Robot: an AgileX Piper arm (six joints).
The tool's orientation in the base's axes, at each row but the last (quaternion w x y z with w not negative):
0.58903 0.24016 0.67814 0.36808
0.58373 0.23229 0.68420 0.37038
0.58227 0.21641 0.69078 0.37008
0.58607 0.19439 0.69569 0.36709
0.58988 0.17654 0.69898 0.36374
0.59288 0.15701 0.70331 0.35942
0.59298 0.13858 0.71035 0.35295
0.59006 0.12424 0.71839 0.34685
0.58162 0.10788 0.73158 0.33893
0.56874 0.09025 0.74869 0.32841
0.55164 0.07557 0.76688 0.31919
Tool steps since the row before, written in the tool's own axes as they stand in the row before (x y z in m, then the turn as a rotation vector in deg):
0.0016 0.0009 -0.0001 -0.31 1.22 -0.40
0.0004 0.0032 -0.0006 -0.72 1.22 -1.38
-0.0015 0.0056 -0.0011 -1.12 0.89 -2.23
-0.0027 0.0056 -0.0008 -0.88 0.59 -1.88
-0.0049 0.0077 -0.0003 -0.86 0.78 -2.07
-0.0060 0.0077 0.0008 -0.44 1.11 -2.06
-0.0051 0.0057 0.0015 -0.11 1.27 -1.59
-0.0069 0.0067 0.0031 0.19 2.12 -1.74
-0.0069 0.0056 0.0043 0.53 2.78 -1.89
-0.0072 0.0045 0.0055 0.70 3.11 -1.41
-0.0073 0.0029 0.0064 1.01 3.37 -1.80
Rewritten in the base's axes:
-0.0005 0.0017 -0.0003 -0.46 0.43 1.16
-0.0010 0.0021 0.0023 -1.33 -0.11 1.46
-0.0015 0.0022 0.0053 -2.01 -0.83 1.51
-0.0010 0.0015 0.0060 -1.69 -0.76 1.11
-0.0005 0.0018 0.0089 -1.91 -0.68 1.24
0.0007 0.0017 0.0096 -2.07 -0.17 1.16
0.0015 0.0014 0.0075 -1.75 0.30 1.00
0.0032 0.0019 0.0094 -2.17 1.04 1.33
0.0047 0.0020 0.0084 -2.56 1.67 1.49
0.0064 0.0019 0.0076 -2.26 2.20 1.49
0.0078 0.0015 0.0063 -2.79 2.39 1.46

